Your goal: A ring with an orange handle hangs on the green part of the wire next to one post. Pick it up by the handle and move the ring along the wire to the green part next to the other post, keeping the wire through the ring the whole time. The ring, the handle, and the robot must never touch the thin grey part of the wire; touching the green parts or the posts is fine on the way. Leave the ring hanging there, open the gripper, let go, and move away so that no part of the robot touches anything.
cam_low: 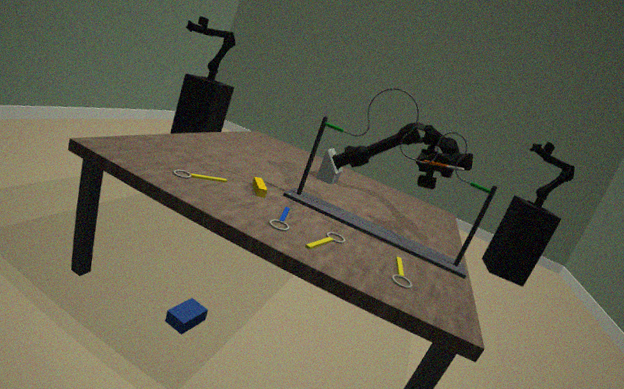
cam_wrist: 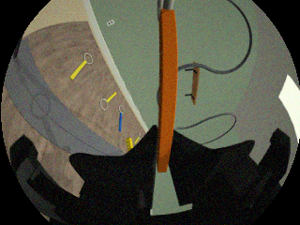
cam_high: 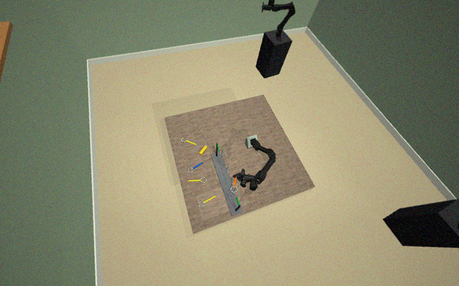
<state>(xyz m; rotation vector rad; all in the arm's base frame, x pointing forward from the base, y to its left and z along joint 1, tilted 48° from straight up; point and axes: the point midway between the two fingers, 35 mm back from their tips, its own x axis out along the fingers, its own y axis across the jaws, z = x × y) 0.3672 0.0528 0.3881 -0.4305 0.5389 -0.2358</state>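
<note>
Now: gripper tip 20 mm short of the orange-handled ring, 80 mm to the right of it and 20 mm below it. Also, from my gripper tip: blue block (270 mm ahead, 510 mm to the right, 750 mm below); then yellow block (110 mm ahead, 450 mm to the right, 260 mm below); then blue-handled ring (270 mm ahead, 300 mm to the right, 270 mm below).
</note>
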